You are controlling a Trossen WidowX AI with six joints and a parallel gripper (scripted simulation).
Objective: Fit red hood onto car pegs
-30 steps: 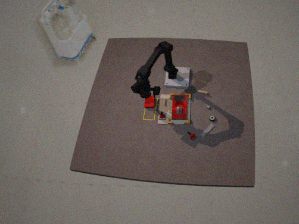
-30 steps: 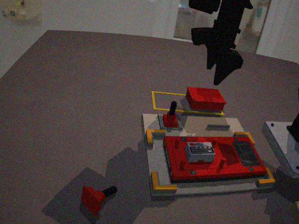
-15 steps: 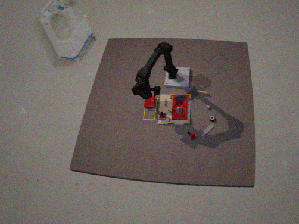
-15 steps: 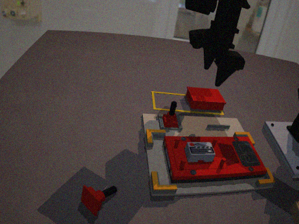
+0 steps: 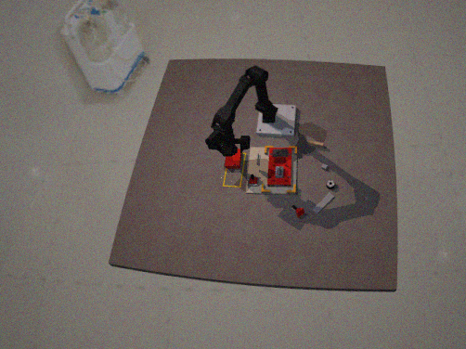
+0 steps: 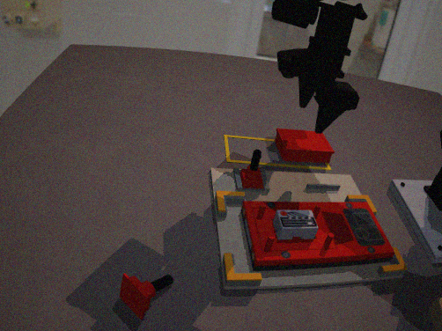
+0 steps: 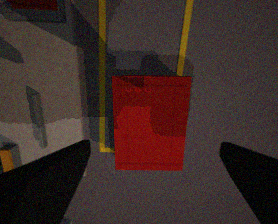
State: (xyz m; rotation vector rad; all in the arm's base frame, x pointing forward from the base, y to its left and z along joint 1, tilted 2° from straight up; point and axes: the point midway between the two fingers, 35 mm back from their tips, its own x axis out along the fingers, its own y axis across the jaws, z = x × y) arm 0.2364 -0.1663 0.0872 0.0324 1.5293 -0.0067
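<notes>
Right now the red hood is 5 cm below my gripper tip. Also, from my gripper tip: jig (20 cm to the left, 6 cm below, 6 cm ahead); wooden block (40 cm to the left, 8 cm behind, 6 cm below); grey engine block (23 cm to the left, 9 cm ahead, 4 cm below).
</notes>
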